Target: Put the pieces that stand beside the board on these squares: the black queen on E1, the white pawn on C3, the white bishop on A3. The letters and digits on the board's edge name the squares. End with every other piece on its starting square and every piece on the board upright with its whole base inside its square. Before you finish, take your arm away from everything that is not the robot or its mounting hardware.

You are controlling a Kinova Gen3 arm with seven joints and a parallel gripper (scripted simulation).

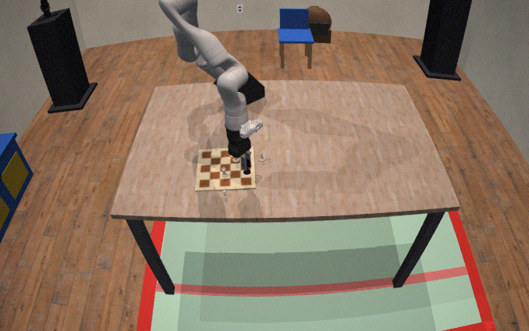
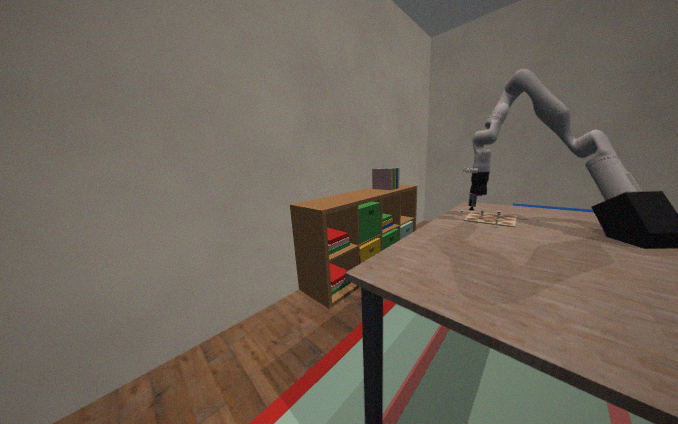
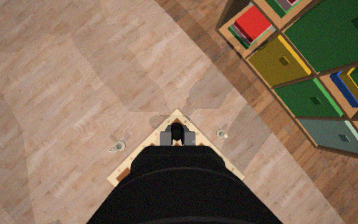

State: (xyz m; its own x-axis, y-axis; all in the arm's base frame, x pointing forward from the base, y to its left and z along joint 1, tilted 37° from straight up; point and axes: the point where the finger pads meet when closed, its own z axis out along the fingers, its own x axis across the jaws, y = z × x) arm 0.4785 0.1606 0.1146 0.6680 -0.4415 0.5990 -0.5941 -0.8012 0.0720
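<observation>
Right now my hand is 60 mm short of the white pawn, 80 mm to the left of it and 80 mm above it. From my hand the other things lie so: black queen: 10 mm below; chessboard: 80 mm behind, 80 mm to the right, 90 mm below.
</observation>
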